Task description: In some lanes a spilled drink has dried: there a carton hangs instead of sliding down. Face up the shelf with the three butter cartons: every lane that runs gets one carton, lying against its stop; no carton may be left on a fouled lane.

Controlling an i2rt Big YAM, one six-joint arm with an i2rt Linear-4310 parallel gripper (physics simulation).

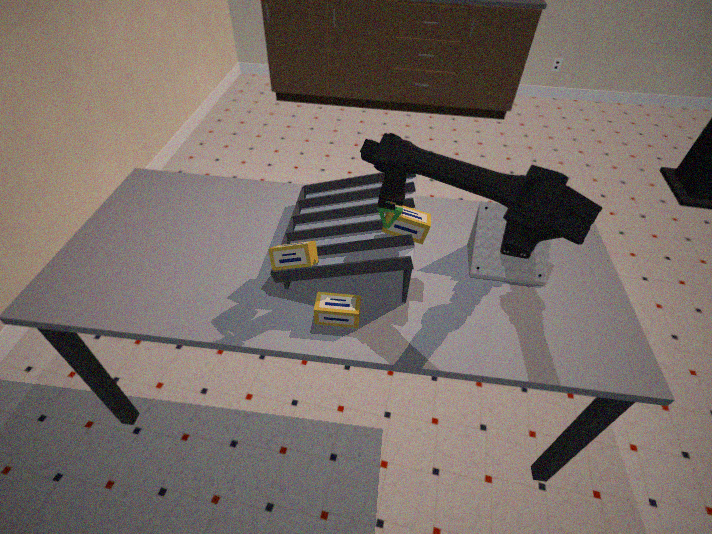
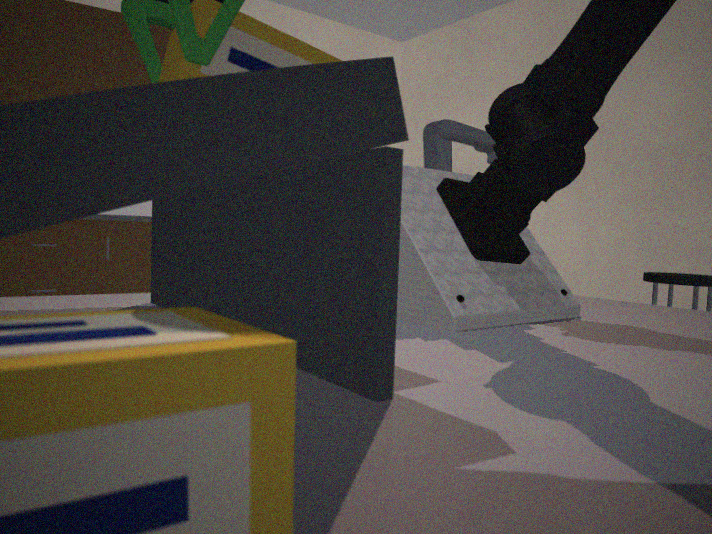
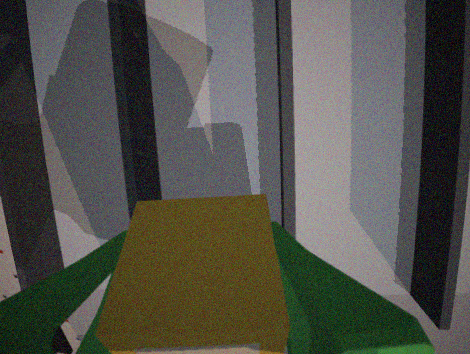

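Seen in the pictures: gripper, between the fingertips: point(image 1: 387, 221) point(image 3: 201, 236); arm's base, origin of its link: point(image 1: 518, 237) point(image 2: 479, 224).
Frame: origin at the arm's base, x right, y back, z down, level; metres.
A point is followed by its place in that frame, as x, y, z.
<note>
My gripper point(image 1: 389, 217) {-0.114, -0.393, -0.078} point(image 2: 182, 35) point(image 3: 201, 236) {-0.114, -0.393, -0.078} is shut on a yellow butter carton point(image 1: 409, 226) {-0.142, -0.329, -0.096} point(image 2: 253, 59) {-0.144, -0.354, -0.092} point(image 3: 200, 260) {-0.110, -0.398, -0.098} at the raised right end of the sloping shelf point(image 1: 345, 269) {-0.254, -0.484, -0.004} point(image 2: 258, 229) point(image 3: 25, 160) {-0.242, -0.407, -0.030}. The carton is tilted and appears over the second lane from the near side; whether it touches the shelf is unclear. A second carton point(image 1: 293, 256) {-0.241, -0.636, -0.008} lies at the low left end of the nearest lane. A third carton point(image 1: 337, 310) {-0.360, -0.482, 0.045} point(image 2: 143, 390) {-0.363, -0.460, 0.052} lies on the table in front of the shelf. The stops are hard to make out, and shadows obscure the lane surfaces.
The grey table point(image 1: 172, 229) {-0.093, -1.115, 0.109} carries the shelf and the arm's pale mounting block point(image 1: 483, 252) {-0.045, -0.094, 0.043} point(image 2: 437, 258) {-0.042, -0.102, 0.040} to its right. Dark rails point(image 3: 142, 100) {-0.159, -0.443, -0.019} point(image 3: 440, 150) {0.009, -0.422, -0.033} divide the lanes. A brown cabinet point(image 1: 402, 51) stands beyond the table.
</note>
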